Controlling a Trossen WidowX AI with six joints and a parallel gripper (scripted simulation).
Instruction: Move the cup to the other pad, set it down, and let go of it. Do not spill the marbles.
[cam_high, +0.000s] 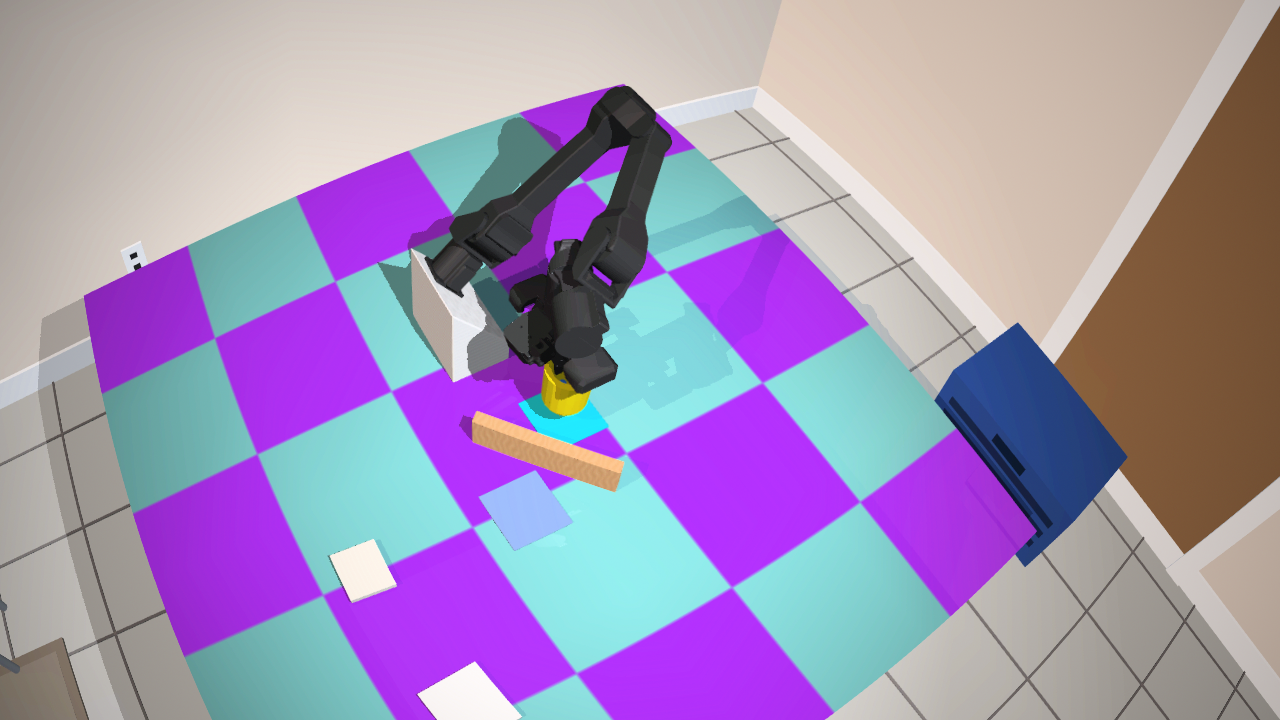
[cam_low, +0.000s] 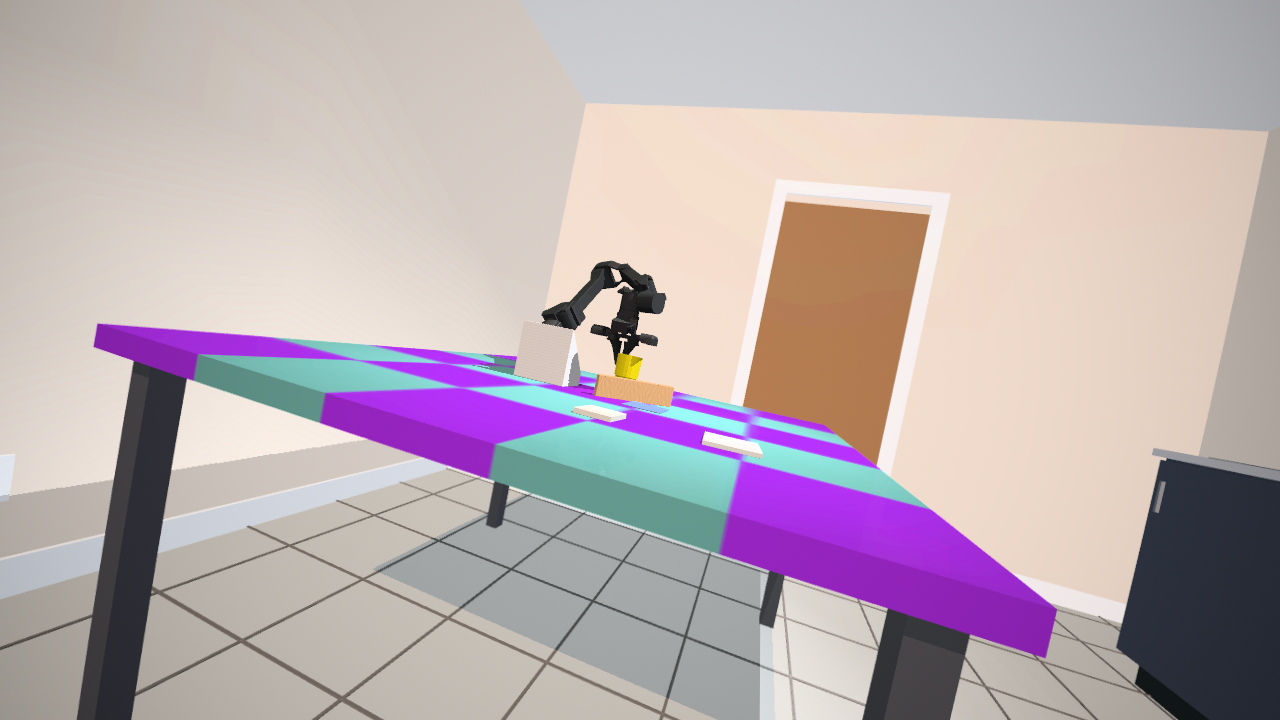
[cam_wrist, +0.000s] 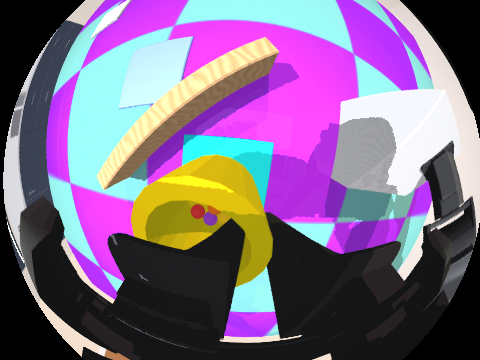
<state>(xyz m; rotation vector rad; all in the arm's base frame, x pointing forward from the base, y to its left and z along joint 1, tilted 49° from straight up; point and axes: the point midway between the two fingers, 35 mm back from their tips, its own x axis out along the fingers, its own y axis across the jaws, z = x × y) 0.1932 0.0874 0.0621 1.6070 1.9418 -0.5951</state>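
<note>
Now: the cyan pad 9 cm below my gripper tip, 3 cm ahead of it and 1 cm to the left of it. The rest, counted from my gripper tip: purple marble (3 cm ahead, 2 cm to the left, 2 cm below); red marble (4 cm ahead, 2 cm to the left, 2 cm below); yellow cup (2 cm ahead).
</note>
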